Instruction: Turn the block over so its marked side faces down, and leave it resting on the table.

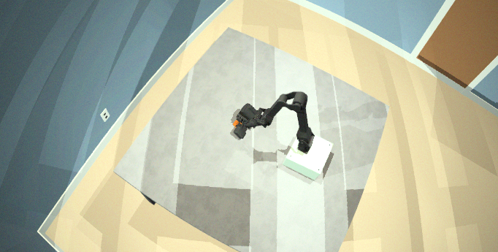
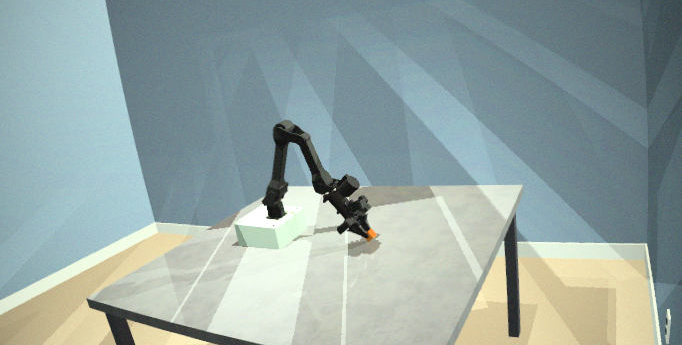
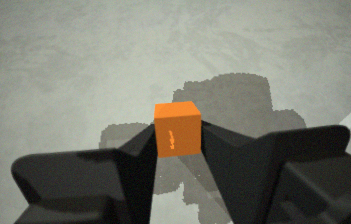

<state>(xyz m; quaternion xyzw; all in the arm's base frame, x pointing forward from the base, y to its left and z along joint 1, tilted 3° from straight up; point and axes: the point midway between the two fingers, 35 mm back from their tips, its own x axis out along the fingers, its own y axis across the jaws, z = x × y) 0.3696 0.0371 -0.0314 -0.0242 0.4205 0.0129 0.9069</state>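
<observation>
Right now the orange block is 10 mm behind my gripper tip.
</observation>
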